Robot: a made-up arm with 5 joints.
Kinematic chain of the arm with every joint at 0, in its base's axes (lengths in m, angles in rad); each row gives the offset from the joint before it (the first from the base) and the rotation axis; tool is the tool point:
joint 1: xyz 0 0 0.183 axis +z
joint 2: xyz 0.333 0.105 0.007 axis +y
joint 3: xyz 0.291 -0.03 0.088 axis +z
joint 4: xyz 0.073 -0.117 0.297 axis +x
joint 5: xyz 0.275 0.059 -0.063 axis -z
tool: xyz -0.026 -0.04 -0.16
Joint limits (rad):
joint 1: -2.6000..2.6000
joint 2: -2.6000..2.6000
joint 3: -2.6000..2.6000
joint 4: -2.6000..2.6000
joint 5: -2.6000..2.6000
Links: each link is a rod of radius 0.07 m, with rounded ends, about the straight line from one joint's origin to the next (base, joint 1, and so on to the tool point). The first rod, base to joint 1, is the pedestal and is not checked.
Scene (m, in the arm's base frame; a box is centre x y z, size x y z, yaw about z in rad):
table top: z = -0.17
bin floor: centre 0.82 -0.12 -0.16 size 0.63 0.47 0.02 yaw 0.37
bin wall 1: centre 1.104 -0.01 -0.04 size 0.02 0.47 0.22 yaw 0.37
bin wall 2: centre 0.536 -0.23 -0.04 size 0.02 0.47 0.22 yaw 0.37
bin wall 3: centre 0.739 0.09 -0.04 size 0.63 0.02 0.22 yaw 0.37
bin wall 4: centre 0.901 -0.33 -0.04 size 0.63 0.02 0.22 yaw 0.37
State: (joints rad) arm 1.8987 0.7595 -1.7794 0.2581 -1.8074
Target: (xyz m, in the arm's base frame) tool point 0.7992 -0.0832 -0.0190
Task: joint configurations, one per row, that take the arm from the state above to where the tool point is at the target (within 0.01 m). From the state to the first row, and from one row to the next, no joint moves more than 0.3 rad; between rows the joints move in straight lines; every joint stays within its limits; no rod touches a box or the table.
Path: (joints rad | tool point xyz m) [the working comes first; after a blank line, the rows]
Joints at the target: 0.2854 0.9700 -1.3839 0.5541 -1.9065
Straight joint move there: touches bin wall 3.

1: 1.6337 0.7049 -1.7526 0.3282 -1.8260 | 0.2716 0.6380 0.1930
2: 1.3686 0.6503 -1.7258 0.3983 -1.8447 | 0.4384 0.5674 0.2008
3: 1.1036 0.5956 -1.6990 0.4684 -1.8633 | 0.5855 0.4530 0.2125
4: 0.8385 0.5410 -1.6722 0.5385 -1.8819 | 0.7012 0.3001 0.2279
5: 0.5735 0.4864 -1.6454 0.6085 -1.9005 | 0.7751 0.1175 0.2472
6: 0.3085 0.4318 -1.6186 0.6786 -1.9192 | 0.7992 -0.0832 0.2703
7: 0.2970 0.7009 -1.5012 0.6164 -1.9128 | 0.8228 -0.0775 0.1282
8: 0.2854 0.9700 -1.3839 0.5541 -1.9065 | 0.7992 -0.0832 -0.0190

